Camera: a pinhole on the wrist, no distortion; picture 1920 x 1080 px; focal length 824.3 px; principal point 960.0 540.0 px. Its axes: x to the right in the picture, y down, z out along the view. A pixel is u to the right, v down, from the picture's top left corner.
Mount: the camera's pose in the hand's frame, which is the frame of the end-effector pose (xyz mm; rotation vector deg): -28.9 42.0 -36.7 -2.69 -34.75 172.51
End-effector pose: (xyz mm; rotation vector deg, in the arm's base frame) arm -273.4 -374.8 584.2 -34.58 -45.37 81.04
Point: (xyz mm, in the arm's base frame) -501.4 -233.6 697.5
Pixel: 294 50
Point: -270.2 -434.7 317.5
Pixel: behind the camera
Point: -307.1 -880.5 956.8
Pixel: 1657 931
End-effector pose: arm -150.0 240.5 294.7 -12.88 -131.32 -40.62
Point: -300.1 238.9 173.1
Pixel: 718 738
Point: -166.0 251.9 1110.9
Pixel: behind the camera
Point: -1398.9 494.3 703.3
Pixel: outside the picture
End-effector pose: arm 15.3 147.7 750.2 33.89 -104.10 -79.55
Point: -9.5 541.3 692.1
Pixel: 1731 195
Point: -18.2 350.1 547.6
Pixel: 1401 821
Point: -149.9 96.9 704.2
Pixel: 163 738
